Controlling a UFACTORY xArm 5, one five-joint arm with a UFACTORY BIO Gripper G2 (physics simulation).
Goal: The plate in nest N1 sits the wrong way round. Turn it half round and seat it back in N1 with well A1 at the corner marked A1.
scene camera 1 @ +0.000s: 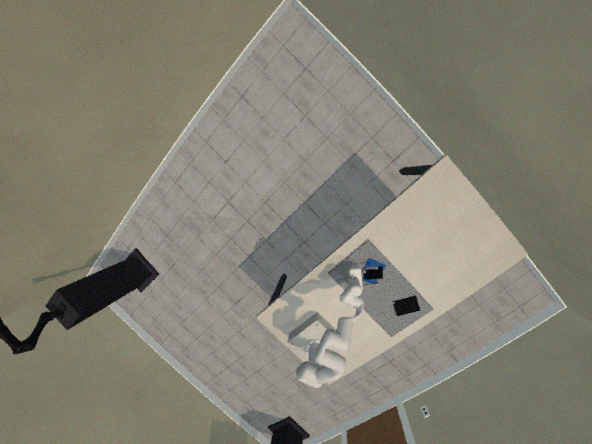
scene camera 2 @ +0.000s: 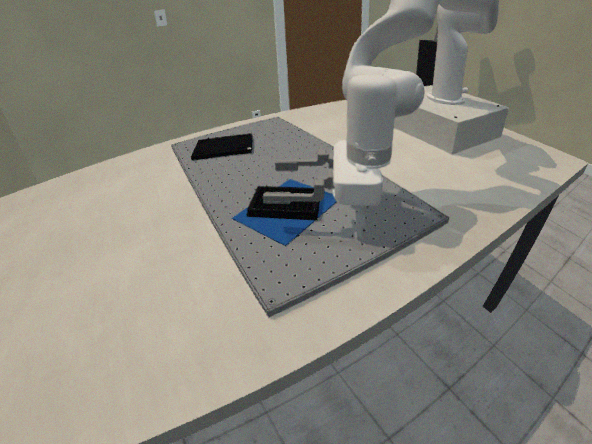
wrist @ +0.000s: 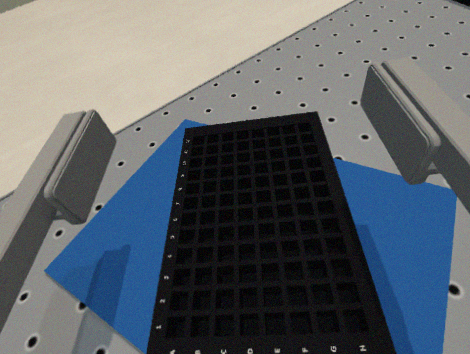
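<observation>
The black well plate (scene camera 1: 374, 273) (scene camera 2: 285, 212) (wrist: 260, 225) lies flat on the blue mat (scene camera 1: 374, 263) (scene camera 2: 287, 235) (wrist: 140, 200). In the wrist view its letters A to H run along the bottom and its numbers up the left side, so well A1 is at the lower left; its near edge is cut off. My gripper (scene camera 2: 272, 181) (wrist: 242, 145) is open and empty above the plate, one finger off each long side, with gaps between. A black rectangular piece (scene camera 1: 406, 305) (scene camera 2: 222, 146), seemingly nest N1, lies at the back left in scene camera 2; its corner mark is not readable.
The grey perforated board (scene camera 1: 385, 290) (scene camera 2: 300, 270) (wrist: 280, 75) carries the mat and the black piece. It lies on the beige table (scene camera 1: 450, 220) (scene camera 2: 125, 300) (wrist: 125, 50). The arm's grey base block (scene camera 1: 310, 330) (scene camera 2: 452, 127) stands at the table's back right in scene camera 2.
</observation>
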